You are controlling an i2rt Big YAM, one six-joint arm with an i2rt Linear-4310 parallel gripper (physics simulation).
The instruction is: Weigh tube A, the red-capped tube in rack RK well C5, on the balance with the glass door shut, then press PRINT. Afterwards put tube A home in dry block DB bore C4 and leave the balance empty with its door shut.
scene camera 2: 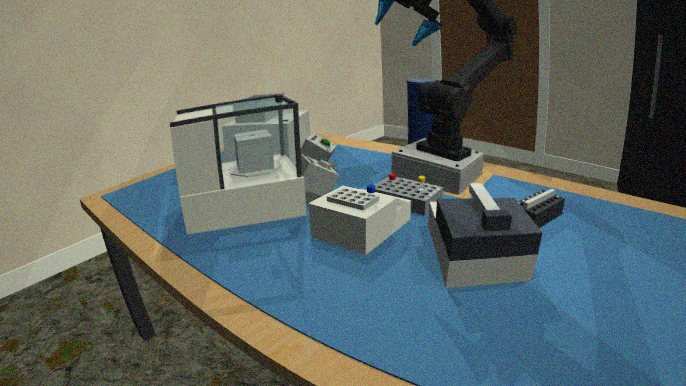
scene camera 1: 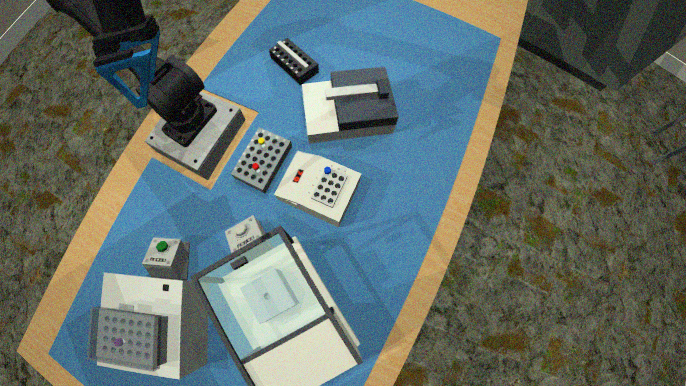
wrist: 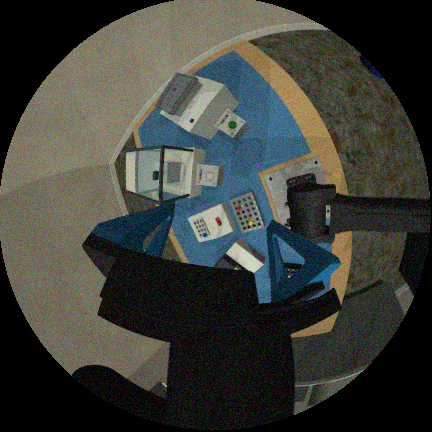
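Seen in the pictures: gripper, between the fingertips: (scene camera 2: 394, 35) (scene camera 1: 146, 93) (wrist: 224, 216); arm's base, origin of its link: (scene camera 2: 444, 152) (scene camera 1: 190, 121) (wrist: 303, 196).
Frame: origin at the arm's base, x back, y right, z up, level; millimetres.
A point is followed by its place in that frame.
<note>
Tube A's red cap (scene camera 1: 255, 166) @(x -208, y 10, z -4 mm) (scene camera 2: 392, 176) @(x -212, y 5, z -6 mm) (wrist: 239, 208) @(x -205, y 7, z -4 mm) stands in grey rack RK (scene camera 1: 265, 186) @(x -242, y 30, z -34 mm) (scene camera 2: 420, 203) @(x -233, y -76, z -36 mm) (wrist: 255, 228) @(x -177, y -79, z -28 mm), beside the arm base. White dry block DB (scene camera 1: 295, 196) @(x -320, y 21, z -1 mm) (scene camera 2: 337, 227) @(x -416, y -36, z -25 mm) (wrist: 225, 233) @(x -287, y -73, z -12 mm) holds a blue-capped tube in a corner bore. The balance (scene camera 1: 305, 357) @(x -500, y 248, z 145 mm) (scene camera 2: 245, 205) @(x -467, y 145, z -19 mm) (wrist: 131, 167) @(x -479, y 270, z 146 mm) has a grey holder (scene camera 1: 266, 296) (scene camera 2: 254, 152) (wrist: 174, 172) with no tube showing. Its glass carries a dark handle (scene camera 1: 239, 262) @(x -345, y 179, z 164 mm) (wrist: 156, 175) @(x -339, y 177, z 156 mm); the door's exact position is unclear. My gripper (scene camera 2: 396, 33) @(x -118, y 58, z 284 mm) (wrist: 224, 216) @(x -118, y 58, z 284 mm) is open, empty and high above the table.
A pale-button box (scene camera 1: 243, 231) @(x -274, y 138, z 15 mm) (wrist: 209, 175) @(x -263, y 137, z 11 mm) stands beside the balance, its label blurred. A green-button box (scene camera 1: 162, 255) @(x -150, y 278, z 13 mm) (wrist: 232, 124) @(x -133, y 262, z 10 mm) stands by a white machine (scene camera 1: 142, 290) @(x -186, y 342, z 76 mm) (wrist: 210, 105) @(x -158, y 328, z 63 mm). A dark-lidded box (scene camera 1: 362, 110) @(x -342, y -211, z 22 mm) (scene camera 2: 490, 245) @(x -380, y -283, z 7 mm) and small black rack (scene camera 1: 307, 72) @(x -158, y -265, z -27 mm) (scene camera 2: 550, 210) @(x -106, y -317, z -32 mm) stand opposite.
</note>
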